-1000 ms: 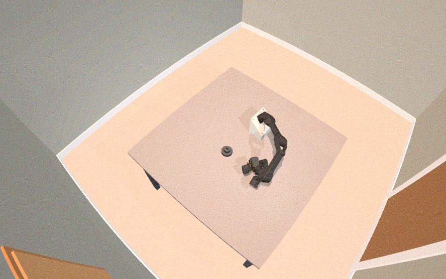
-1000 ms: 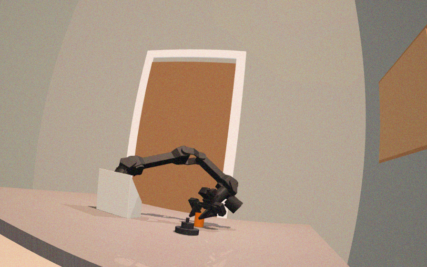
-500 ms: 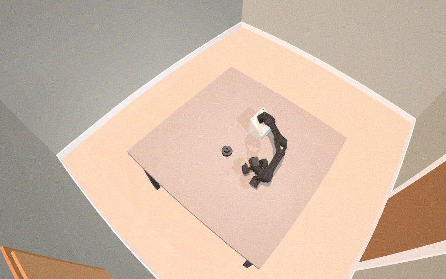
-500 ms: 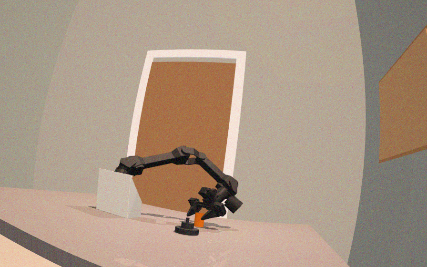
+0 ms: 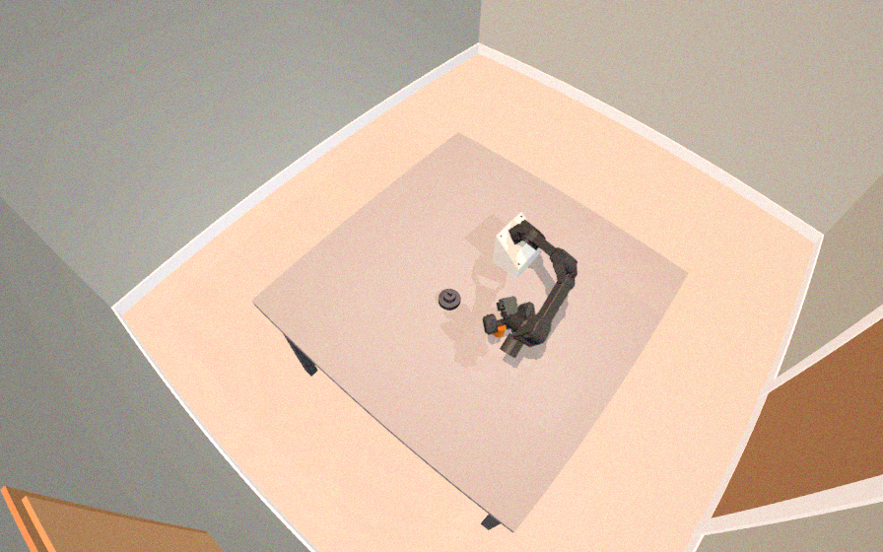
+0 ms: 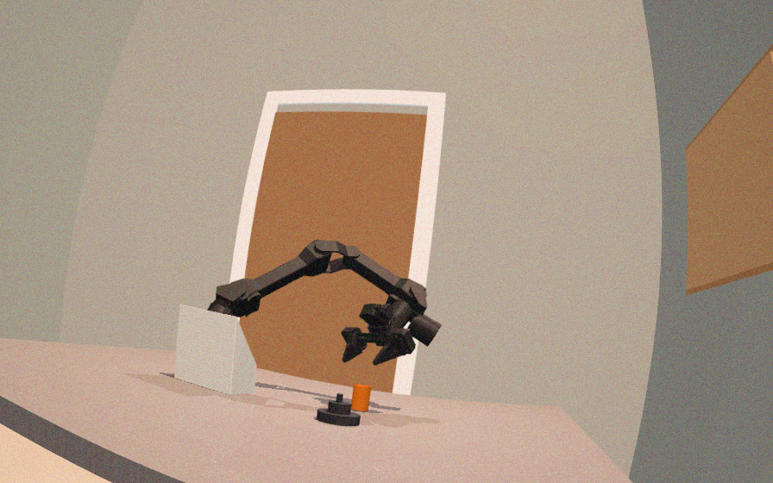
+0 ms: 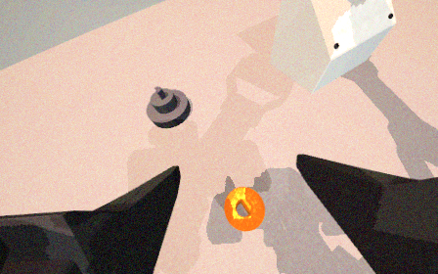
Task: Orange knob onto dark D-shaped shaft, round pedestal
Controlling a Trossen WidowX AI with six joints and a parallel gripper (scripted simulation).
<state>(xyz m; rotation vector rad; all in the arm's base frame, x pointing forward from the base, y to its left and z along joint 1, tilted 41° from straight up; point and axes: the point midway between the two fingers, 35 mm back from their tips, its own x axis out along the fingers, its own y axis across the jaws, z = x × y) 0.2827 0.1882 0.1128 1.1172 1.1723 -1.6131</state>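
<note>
My gripper tip is now 10 mm short of the orange knob, 30 mm to the right of it and 90 mm above it. The rest, counted from my gripper tip: pedestal (60 mm ahead, 200 mm to the right, 90 mm below).
</note>
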